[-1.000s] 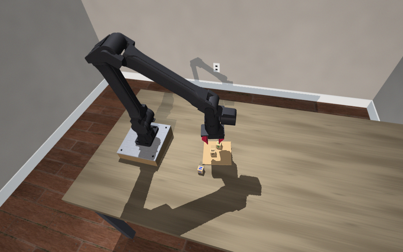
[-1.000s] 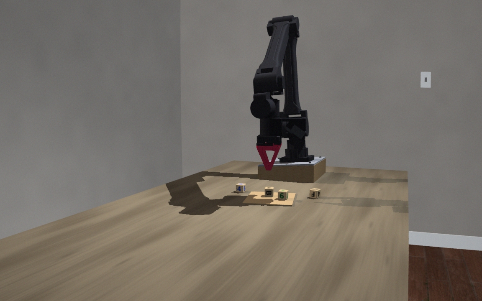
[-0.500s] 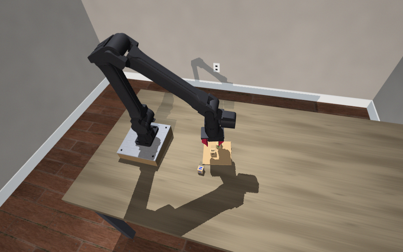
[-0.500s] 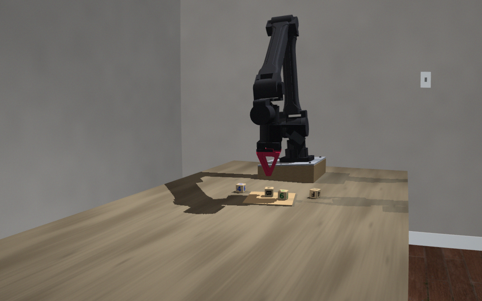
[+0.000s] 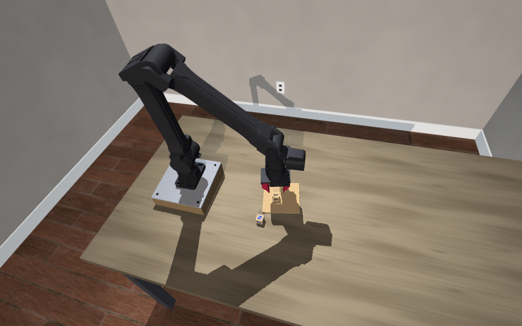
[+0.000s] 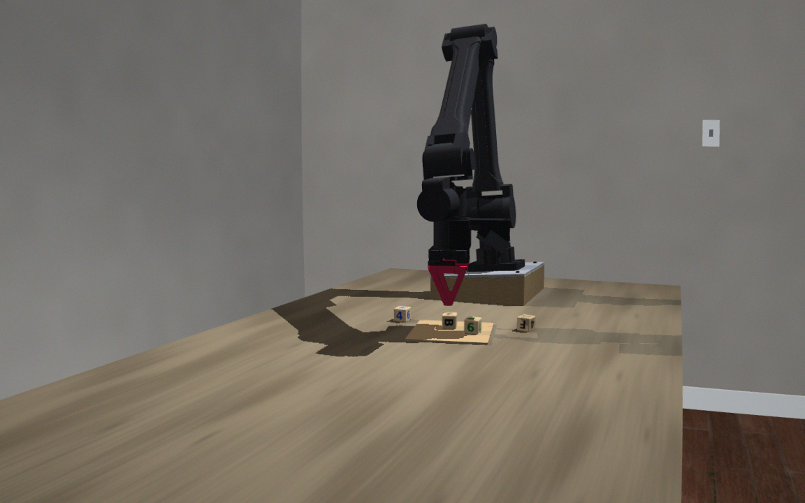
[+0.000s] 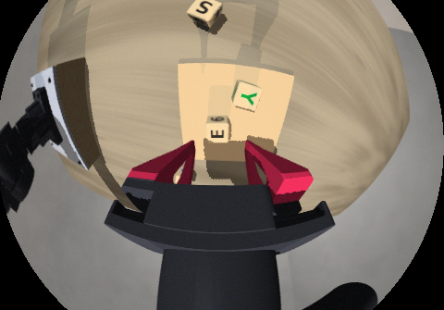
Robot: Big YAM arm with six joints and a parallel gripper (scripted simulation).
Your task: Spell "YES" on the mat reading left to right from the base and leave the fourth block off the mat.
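My hand is 20 mm short of the tan mat, 10 mm to the right of it and 60 mm above it.
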